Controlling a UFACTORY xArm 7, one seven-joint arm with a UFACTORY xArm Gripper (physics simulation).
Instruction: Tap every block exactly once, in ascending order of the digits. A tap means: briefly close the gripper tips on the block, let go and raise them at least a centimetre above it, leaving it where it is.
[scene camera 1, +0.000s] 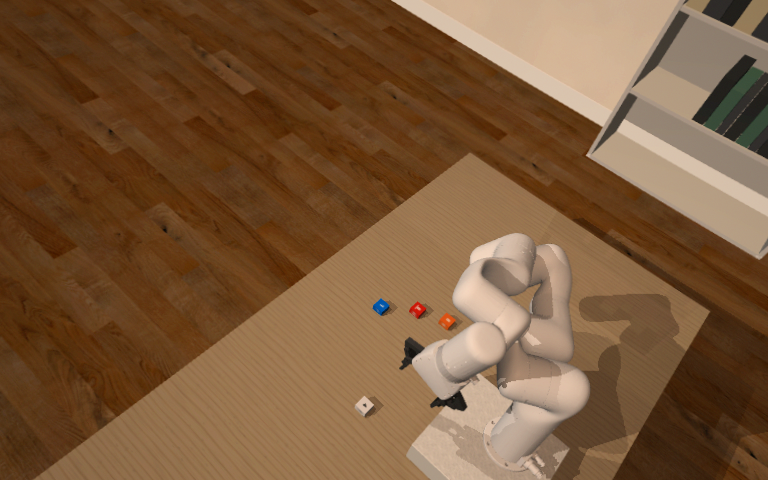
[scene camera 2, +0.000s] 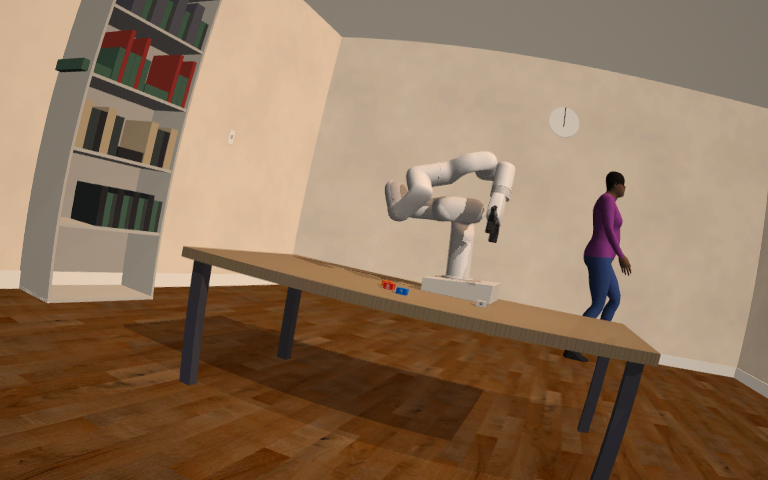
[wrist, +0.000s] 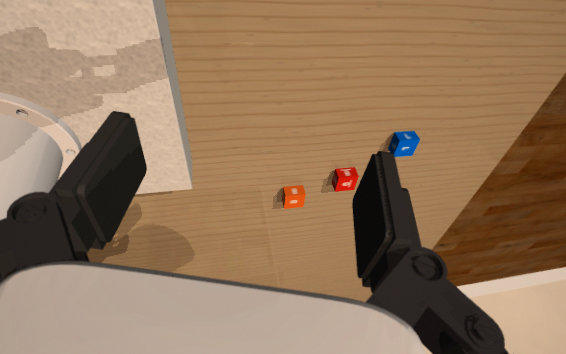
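A blue block (scene camera 1: 381, 306) (scene camera 2: 402, 291) (wrist: 404, 144) shows a white mark that looks like a 1 in the wrist view. A red block (scene camera 1: 417, 310) (scene camera 2: 387, 286) (wrist: 345, 179) lies beside it; its digit is hard to read. An orange block (scene camera 1: 446, 321) (wrist: 294, 196) has a digit that looks like an 8. A white block (scene camera 1: 364, 406) (scene camera 2: 480, 303) lies apart from these three; its digit is too small to read. My gripper (scene camera 1: 417, 386) (scene camera 2: 493, 241) (wrist: 252, 158) is open and empty, high above the table. The white block does not show in the wrist view.
The blocks lie on the wooden table (scene camera 1: 294, 362) (scene camera 2: 339, 283) (wrist: 280, 90). The arm's pale base plate (scene camera 1: 427, 452) (scene camera 2: 459, 287) (wrist: 150, 100) stands on it near the white block. A bookshelf (scene camera 2: 56, 169) and a walking person (scene camera 2: 607, 226) are beyond the table.
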